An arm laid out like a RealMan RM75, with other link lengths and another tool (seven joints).
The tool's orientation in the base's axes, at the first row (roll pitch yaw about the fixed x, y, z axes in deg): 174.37, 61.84, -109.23
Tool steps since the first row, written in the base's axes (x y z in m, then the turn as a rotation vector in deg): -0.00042, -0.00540, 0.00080, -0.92, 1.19, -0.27; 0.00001, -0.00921, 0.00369, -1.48, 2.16, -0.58; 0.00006, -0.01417, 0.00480, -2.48, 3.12, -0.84; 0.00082, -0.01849, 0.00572, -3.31, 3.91, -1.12; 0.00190, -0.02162, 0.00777, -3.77, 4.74, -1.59
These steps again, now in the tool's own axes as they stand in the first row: 0.00177, -0.00089, -0.00511, -0.15, 1.17, 0.97; 0.00085, -0.00211, -0.00966, -0.22, 1.94, 1.84; 0.00207, -0.00332, -0.01444, -0.26, 3.13, 2.59; 0.00307, -0.00508, -0.01844, -0.24, 4.11, 3.24; 0.00249, -0.00680, -0.02189, -0.12, 4.74, 4.09
